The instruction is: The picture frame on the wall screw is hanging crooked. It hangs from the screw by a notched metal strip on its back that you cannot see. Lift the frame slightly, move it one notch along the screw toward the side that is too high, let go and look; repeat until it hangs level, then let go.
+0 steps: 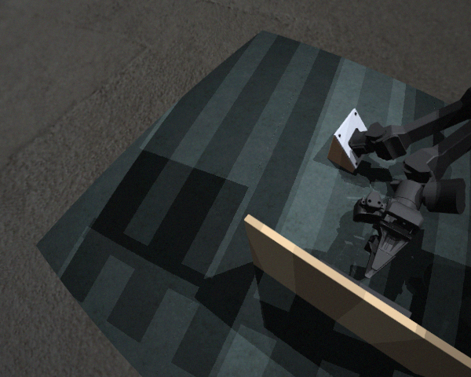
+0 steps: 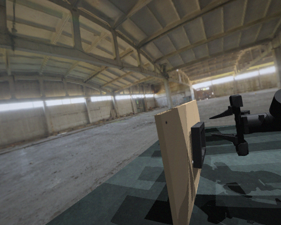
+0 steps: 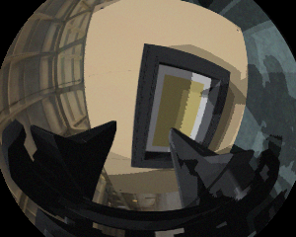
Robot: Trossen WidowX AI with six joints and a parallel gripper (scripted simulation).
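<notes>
Right now the picture frame is 50 mm below my gripper tip, 50 mm ahead of it and 10 mm to the left of it. From my gripper tip the other things lie so: tan wall board (60 mm below, 60 mm ahead, 20 mm to the left).
</notes>
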